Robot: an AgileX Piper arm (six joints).
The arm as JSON. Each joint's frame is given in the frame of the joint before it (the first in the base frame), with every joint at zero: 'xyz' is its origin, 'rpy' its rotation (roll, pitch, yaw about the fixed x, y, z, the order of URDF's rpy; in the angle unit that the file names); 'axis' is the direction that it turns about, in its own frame. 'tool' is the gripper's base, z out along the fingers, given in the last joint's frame.
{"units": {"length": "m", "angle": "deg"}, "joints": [
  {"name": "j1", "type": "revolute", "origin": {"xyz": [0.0, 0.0, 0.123], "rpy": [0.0, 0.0, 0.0]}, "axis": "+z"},
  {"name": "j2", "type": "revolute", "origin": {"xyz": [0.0, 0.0, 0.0], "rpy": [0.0, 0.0, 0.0]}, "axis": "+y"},
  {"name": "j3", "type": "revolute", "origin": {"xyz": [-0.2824, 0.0, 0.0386], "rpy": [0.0, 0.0, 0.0]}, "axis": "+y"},
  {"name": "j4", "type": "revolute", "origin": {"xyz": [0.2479, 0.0, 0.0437], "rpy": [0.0, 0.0, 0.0]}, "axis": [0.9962, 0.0, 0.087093]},
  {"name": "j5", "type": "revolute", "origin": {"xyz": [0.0, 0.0, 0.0], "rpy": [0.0, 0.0, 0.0]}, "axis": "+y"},
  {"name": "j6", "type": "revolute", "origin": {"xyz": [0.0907, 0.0, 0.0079], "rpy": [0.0, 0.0, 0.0]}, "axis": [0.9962, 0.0, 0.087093]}
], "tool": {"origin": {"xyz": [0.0, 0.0, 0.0], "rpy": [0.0, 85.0, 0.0]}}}
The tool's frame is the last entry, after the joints.
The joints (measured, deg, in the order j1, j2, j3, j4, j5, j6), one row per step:
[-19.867 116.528 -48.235 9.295 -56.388 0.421]
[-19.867 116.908 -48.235 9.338 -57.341 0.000]
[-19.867 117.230 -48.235 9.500 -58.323 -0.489]
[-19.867 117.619 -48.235 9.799 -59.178 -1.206]
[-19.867 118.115 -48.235 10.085 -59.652 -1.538]
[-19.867 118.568 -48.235 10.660 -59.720 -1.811]
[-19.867 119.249 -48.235 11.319 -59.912 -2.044]
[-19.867 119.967 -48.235 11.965 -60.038 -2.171]
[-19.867 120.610 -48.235 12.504 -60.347 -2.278]
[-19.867 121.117 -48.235 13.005 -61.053 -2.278]
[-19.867 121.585 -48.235 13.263 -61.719 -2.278]
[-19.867 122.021 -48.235 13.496 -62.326 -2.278]
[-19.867 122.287 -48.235 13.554 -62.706 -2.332]
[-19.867 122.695 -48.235 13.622 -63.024 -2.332]
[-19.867 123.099 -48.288 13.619 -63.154 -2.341]
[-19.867 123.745 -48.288 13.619 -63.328 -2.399]
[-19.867 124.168 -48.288 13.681 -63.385 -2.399]
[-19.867 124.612 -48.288 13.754 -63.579 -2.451]
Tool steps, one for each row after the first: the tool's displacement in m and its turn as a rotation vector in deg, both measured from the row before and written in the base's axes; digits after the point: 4 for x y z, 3 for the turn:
[0.0001 -0.0003 -0.0010 -0.672 -0.292 -0.057]
[0.0000 -0.0004 -0.0006 -0.718 -0.356 -0.163]
[-0.0001 -0.0005 -0.0013 -0.782 -0.091 -0.260]
[-0.0001 -0.0004 -0.0026 -0.235 0.168 -0.261]
[-0.0004 -0.0007 -0.0030 0.110 0.416 -0.499]
[-0.0004 -0.0008 -0.0043 0.190 0.496 -0.590]
[-0.0005 -0.0008 -0.0047 0.314 0.542 -0.587]
[-0.0005 -0.0007 -0.0039 0.165 0.324 -0.508]
[-0.0004 -0.0007 -0.0023 -0.018 -0.187 -0.523]
[-0.0002 -0.0004 -0.0021 -0.103 -0.155 -0.296]
[-0.0002 -0.0004 -0.0020 -0.095 -0.130 -0.268]
[-0.0001 -0.0001 -0.0012 -0.139 -0.048 -0.080]
[-0.0002 -0.0001 -0.0022 -0.009 0.109 -0.090]
[0.0001 0.0000 -0.0023 0.041 0.226 -0.007]
[-0.0003 0.0001 -0.0040 0.077 0.492 -0.006]
[-0.0002 0.0000 -0.0027 0.132 0.343 -0.063]
[-0.0003 0.0000 -0.0027 0.025 0.275 -0.077]

